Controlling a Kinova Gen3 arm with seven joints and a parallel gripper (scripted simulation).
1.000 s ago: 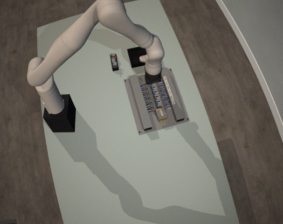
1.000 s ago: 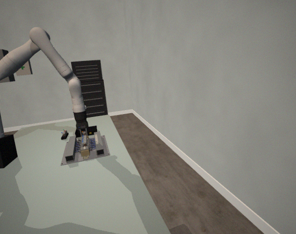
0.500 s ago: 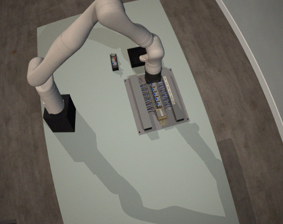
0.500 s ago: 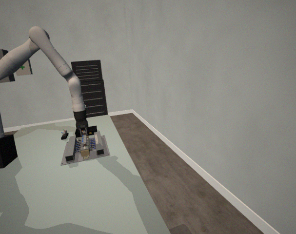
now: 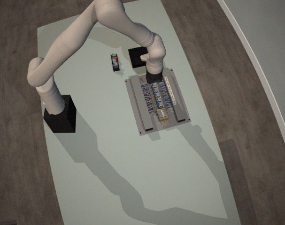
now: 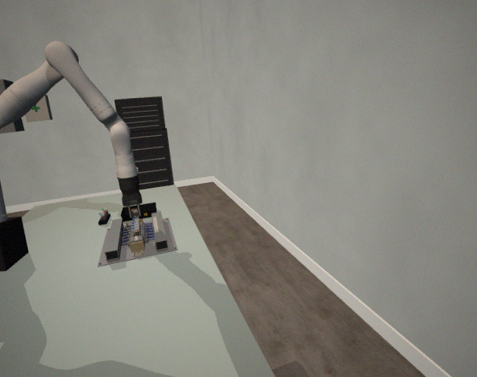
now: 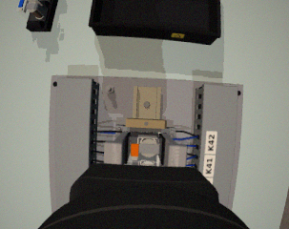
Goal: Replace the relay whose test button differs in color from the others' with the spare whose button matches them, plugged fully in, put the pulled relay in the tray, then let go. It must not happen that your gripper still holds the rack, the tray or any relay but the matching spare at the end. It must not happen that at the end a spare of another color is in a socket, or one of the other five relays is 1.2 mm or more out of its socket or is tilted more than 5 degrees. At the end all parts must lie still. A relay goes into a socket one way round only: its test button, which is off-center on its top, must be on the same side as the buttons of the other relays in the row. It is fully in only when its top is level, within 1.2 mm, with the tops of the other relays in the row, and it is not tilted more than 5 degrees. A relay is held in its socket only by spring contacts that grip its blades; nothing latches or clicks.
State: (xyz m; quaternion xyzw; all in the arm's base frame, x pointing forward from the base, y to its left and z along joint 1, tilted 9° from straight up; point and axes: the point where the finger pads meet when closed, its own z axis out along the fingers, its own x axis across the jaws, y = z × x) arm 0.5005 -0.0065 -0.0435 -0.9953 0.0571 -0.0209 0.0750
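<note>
My hand is 30 mm short of the black tray, 180 mm to the right of it and 70 mm above it. The rest, counted from my hand: spare holder: 140 mm behind, 210 mm to the left, 70 mm below.
</note>
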